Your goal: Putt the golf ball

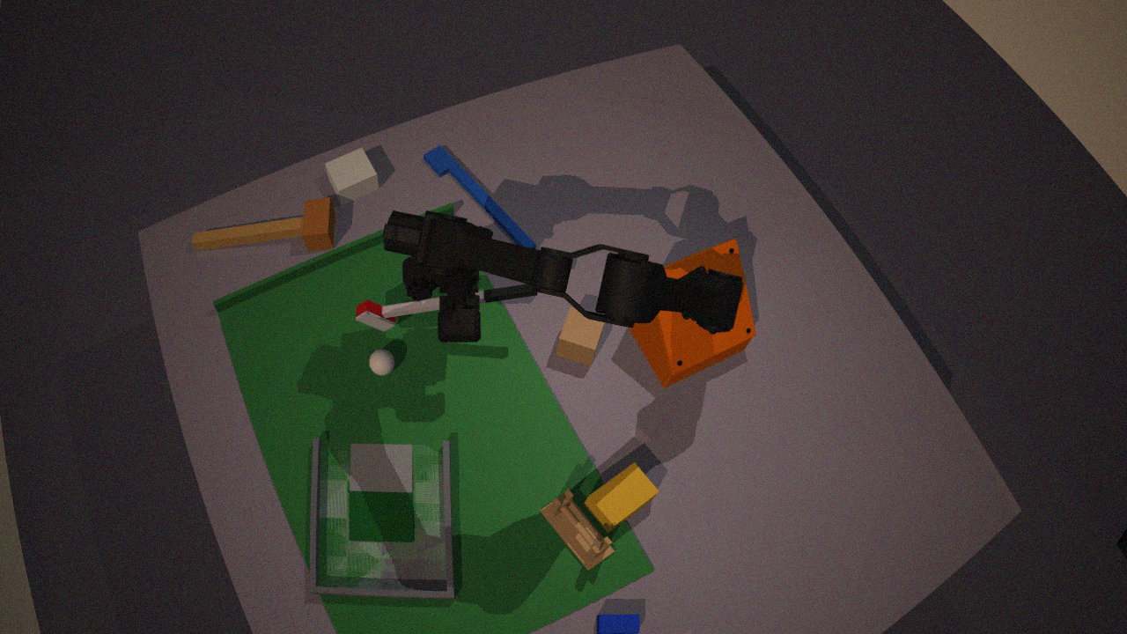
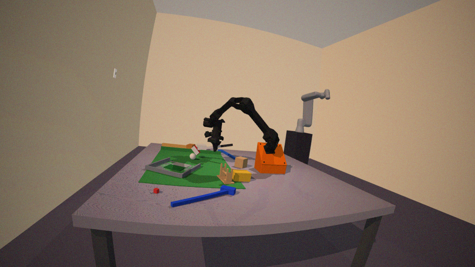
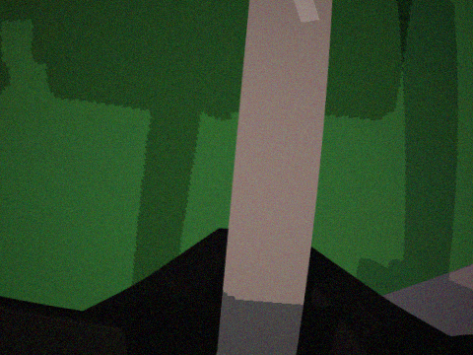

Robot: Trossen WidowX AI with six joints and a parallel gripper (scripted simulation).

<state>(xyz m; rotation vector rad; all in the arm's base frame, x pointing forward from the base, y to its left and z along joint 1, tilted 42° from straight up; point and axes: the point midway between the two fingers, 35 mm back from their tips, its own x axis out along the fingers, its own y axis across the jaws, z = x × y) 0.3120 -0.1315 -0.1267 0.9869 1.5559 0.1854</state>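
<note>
The green mat lies 17 cm ahead of my gripper tip, 12 cm to the left of it and 7 cm below it. Also, from my gripper tip: red putter (3 cm ahead, 1 cm to the right, 2 cm above); tan cube (15 cm behind, 12 cm to the left, 4 cm below); white golf ball (15 cm ahead, 4 cm below).
</note>
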